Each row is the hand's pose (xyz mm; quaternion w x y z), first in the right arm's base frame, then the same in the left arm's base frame.
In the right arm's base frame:
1: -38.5 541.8 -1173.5 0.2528 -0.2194 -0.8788 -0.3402
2: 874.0 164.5 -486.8 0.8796 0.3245 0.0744 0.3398
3: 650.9 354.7 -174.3 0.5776 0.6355 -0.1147 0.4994
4: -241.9 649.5 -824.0 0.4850 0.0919 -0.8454 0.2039
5: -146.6 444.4 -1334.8 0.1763 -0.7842 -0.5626 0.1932
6: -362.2 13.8 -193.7 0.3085 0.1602 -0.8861 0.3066
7: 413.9 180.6 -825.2 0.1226 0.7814 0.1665 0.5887
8: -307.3 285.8 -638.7 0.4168 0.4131 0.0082 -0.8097
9: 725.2 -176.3 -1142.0 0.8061 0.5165 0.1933 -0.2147
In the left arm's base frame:
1: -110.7 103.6 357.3 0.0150 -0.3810 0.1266 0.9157
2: 764.3 -678.1 92.8 0.0028 0.7236 -0.5550 0.4103
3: 461.6 -856.1 -152.8 0.4554 -0.5336 0.6022 -0.3810
4: -341.3 -69.5 54.0 0.2592 -0.4753 0.6285 0.5585
5: -108.1 319.6 380.0 0.4937 -0.1140 -0.5189 -0.6885
6: 15.1 -110.2 -775.0 0.4050 -0.3139 0.6550 0.5554
7: 449.4 -203.4 136.9 0.6384 -0.1247 0.3949 -0.6488
8: -128.6 22.4 -288.4 0.1082 -0.7979 -0.5902 0.0568
9: 933.9 10.5 347.1 0.0714 -0.9185 -0.0106 -0.3888

